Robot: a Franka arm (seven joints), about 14 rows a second.
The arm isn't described. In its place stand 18 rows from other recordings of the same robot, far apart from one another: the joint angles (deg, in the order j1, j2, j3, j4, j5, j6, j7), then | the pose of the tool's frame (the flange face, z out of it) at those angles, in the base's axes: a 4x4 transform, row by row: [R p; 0 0 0 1], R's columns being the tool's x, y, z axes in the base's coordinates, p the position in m.
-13.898 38.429 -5.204 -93.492 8.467 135.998 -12.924 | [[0.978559 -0.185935 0.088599 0.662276], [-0.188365 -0.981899 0.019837 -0.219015], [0.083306 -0.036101 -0.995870 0.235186], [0 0 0 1]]
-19.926 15.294 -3.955 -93.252 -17.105 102.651 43.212 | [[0.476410 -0.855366 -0.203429 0.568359], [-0.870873 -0.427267 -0.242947 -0.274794], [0.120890 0.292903 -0.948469 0.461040], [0 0 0 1]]
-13.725 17.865 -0.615 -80.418 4.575 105.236 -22.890 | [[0.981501 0.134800 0.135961 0.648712], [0.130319 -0.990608 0.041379 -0.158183], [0.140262 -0.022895 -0.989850 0.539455], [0 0 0 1]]
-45.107 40.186 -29.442 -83.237 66.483 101.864 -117.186 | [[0.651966 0.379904 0.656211 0.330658], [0.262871 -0.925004 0.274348 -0.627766], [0.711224 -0.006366 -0.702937 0.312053], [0 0 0 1]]
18.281 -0.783 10.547 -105.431 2.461 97.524 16.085 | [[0.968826 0.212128 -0.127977 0.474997], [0.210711 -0.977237 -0.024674 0.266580], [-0.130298 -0.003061 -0.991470 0.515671], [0 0 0 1]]
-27.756 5.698 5.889 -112.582 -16.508 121.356 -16.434 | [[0.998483 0.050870 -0.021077 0.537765], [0.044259 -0.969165 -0.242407 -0.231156], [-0.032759 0.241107 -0.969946 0.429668], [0 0 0 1]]
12.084 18.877 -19.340 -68.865 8.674 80.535 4.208 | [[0.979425 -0.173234 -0.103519 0.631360], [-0.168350 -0.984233 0.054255 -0.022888], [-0.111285 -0.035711 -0.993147 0.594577], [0 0 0 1]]
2.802 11.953 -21.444 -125.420 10.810 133.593 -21.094 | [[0.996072 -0.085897 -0.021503 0.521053], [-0.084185 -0.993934 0.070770 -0.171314], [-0.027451 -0.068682 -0.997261 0.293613], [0 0 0 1]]
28.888 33.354 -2.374 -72.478 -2.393 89.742 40.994 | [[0.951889 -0.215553 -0.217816 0.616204], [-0.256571 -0.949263 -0.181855 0.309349], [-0.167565 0.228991 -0.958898 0.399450], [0 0 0 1]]
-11.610 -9.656 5.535 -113.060 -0.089 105.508 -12.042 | [[0.994120 0.102859 0.033843 0.510425], [0.103615 -0.994387 -0.021415 -0.051692], [0.031450 0.024796 -0.999198 0.545478], [0 0 0 1]]
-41.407 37.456 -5.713 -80.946 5.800 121.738 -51.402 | [[0.997042 0.045476 0.061955 0.509656], [0.047235 -0.998512 -0.027233 -0.521111], [0.060624 0.030079 -0.997707 0.323591], [0 0 0 1]]
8.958 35.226 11.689 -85.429 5.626 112.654 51.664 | [[0.794547 -0.578042 -0.185910 0.655707], [-0.557430 -0.815789 0.154141 0.229828], [-0.240763 -0.018841 -0.970401 0.308543], [0 0 0 1]]
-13.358 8.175 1.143 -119.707 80.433 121.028 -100.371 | [[0.507314 0.707951 0.491364 0.575180], [0.148512 -0.633478 0.759375 -0.078021], [0.848868 -0.312268 -0.426511 0.377281], [0 0 0 1]]
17.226 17.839 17.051 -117.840 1.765 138.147 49.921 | [[0.951526 -0.307252 -0.013976 0.494809], [-0.303321 -0.944939 0.122824 0.331728], [-0.050945 -0.112631 -0.992330 0.296167], [0 0 0 1]]
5.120 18.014 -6.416 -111.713 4.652 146.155 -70.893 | [[0.377920 0.880585 0.285913 0.638748], [0.918078 -0.396334 0.007155 -0.011497], [0.119618 0.259786 -0.958229 0.349448], [0 0 0 1]]
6.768 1.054 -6.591 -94.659 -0.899 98.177 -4.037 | [[0.996249 0.074991 0.043180 0.571093], [0.075804 -0.996969 -0.017505 0.000849], [0.041736 0.020713 -0.998914 0.588259], [0 0 0 1]]
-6.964 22.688 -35.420 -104.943 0.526 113.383 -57.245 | [[0.924622 0.264395 -0.274169 0.468828], [0.262209 -0.963947 -0.045296 -0.393999], [-0.276260 -0.030007 -0.960614 0.339336], [0 0 0 1]]
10.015 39.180 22.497 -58.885 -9.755 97.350 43.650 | [[0.966194 -0.257589 -0.010828 0.675444], [-0.255965 -0.963432 0.079247 0.299790], [-0.030845 -0.073796 -0.996796 0.467226], [0 0 0 1]]
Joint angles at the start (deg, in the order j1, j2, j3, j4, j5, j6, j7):
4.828 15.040 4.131 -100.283 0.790 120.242 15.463
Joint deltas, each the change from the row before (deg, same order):
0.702 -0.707 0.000 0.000 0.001 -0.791 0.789
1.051 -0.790 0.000 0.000 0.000 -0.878 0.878
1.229 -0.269 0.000 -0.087 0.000 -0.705 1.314
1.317 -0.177 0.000 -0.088 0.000 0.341 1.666
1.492 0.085 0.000 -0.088 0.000 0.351 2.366
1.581 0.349 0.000 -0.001 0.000 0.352 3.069
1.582 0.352 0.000 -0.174 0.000 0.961 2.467
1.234 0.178 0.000 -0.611 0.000 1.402 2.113
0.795 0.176 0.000 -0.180 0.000 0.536 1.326
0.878 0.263 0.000 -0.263 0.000 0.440 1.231
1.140 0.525 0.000 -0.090 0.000 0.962 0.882
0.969 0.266 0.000 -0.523 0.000 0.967 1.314
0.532 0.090 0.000 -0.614 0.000 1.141 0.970
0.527 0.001 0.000 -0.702 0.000 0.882 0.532
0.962 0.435 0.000 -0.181 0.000 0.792 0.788
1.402 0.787 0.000 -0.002 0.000 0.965 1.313
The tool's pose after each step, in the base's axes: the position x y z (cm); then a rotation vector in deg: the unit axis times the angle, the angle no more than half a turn. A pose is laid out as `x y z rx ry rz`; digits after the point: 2 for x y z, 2 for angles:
62.96 10.46 43.50 -176.76 11.00 -6.74
62.47 11.57 44.23 -176.78 10.69 -6.55
62.01 12.88 44.33 -176.87 10.81 -5.68
61.69 14.30 44.51 -176.61 11.33 -6.21
61.35 15.91 44.40 -176.32 12.67 -6.30
61.01 17.63 44.08 -175.96 14.97 -6.09
60.67 19.35 43.70 -175.50 16.32 -6.50
60.31 20.68 43.23 -174.96 17.66 -7.18
60.07 21.53 42.98 -174.70 18.47 -7.30
59.76 22.46 42.54 -174.59 19.02 -7.05
59.51 23.71 42.05 -174.35 18.63 -7.37
59.12 24.72 41.48 -174.09 19.16 -7.46
58.87 25.26 41.07 -173.72 19.82 -7.93
58.54 25.77 40.64 -173.58 19.83 -8.10
58.21 26.79 40.14 -173.41 19.58 -8.18
57.76 28.30 39.43 -173.16 19.46 -8.17

